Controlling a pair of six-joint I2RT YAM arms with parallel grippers.
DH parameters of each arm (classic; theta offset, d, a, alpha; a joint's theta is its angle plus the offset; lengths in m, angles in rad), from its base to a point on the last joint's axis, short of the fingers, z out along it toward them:
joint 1: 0 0.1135 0.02 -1.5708
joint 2: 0 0 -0.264 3.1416
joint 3: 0.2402 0 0.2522 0
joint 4: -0.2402 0 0.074 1.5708
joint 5: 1.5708 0 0 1.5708
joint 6: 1.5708 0.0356 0 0
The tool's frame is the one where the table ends.
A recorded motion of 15 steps. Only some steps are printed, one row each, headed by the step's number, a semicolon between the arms.
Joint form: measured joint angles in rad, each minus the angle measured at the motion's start. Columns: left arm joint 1, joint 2, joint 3, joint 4, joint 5, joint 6; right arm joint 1, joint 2, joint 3, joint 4, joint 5, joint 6.
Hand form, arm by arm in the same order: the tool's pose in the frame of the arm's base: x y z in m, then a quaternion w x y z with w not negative. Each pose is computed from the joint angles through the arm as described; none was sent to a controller.
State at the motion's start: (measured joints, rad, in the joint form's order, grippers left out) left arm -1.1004 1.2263 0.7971 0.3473 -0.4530 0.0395; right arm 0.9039 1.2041 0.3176 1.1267 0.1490 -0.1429
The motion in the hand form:
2: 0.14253 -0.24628 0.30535 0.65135 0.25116 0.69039 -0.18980; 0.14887 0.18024 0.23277 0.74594 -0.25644 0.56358 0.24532
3: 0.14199 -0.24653 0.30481 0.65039 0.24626 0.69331 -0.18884; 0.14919 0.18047 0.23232 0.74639 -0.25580 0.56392 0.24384
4: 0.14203 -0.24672 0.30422 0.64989 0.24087 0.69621 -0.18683; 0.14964 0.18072 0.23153 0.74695 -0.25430 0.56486 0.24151
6: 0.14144 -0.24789 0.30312 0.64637 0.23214 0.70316 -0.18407; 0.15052 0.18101 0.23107 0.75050 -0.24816 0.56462 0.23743
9: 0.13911 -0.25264 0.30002 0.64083 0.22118 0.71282 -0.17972; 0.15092 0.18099 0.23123 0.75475 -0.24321 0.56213 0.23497
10: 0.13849 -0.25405 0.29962 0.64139 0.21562 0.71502 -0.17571; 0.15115 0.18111 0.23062 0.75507 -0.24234 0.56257 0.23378
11: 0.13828 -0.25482 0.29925 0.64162 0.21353 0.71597 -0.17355; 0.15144 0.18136 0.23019 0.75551 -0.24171 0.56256 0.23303
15: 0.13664 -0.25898 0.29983 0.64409 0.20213 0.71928 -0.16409; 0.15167 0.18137 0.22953 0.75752 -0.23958 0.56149 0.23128
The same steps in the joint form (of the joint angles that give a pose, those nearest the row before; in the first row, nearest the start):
2: -0.0023 0.0007 0.0011 -0.0076 -0.0156 -0.0145; 0.0000 0.0099 0.0000 0.0080 0.0057 -0.0038
3: -0.0057 0.0015 0.0012 -0.0111 -0.0275 -0.0240; 0.0000 0.0141 0.0000 0.0122 0.0088 -0.0053
4: -0.0072 0.0034 0.0015 -0.0134 -0.0397 -0.0324; 0.0000 0.0202 -0.0004 0.0183 0.0145 -0.0069
6: -0.0133 0.0084 0.0061 -0.0271 -0.0618 -0.0530; 0.0000 0.0317 -0.0004 0.0374 0.0290 -0.0092
9: -0.0321 0.0259 0.0145 -0.0412 -0.1011 -0.0832; 0.0000 0.0397 -0.0012 0.0576 0.0386 -0.0126
10: -0.0381 0.0317 0.0179 -0.0423 -0.1209 -0.0893; 0.0000 0.0439 -0.0019 0.0626 0.0416 -0.0134
11: -0.0408 0.0351 0.0194 -0.0423 -0.1297 -0.0912; 0.0000 0.0485 -0.0019 0.0679 0.0435 -0.0141
15: -0.0564 0.0504 0.0336 -0.0458 -0.1755 -0.1003; 0.0000 0.0557 -0.0038 0.0820 0.0484 -0.0168

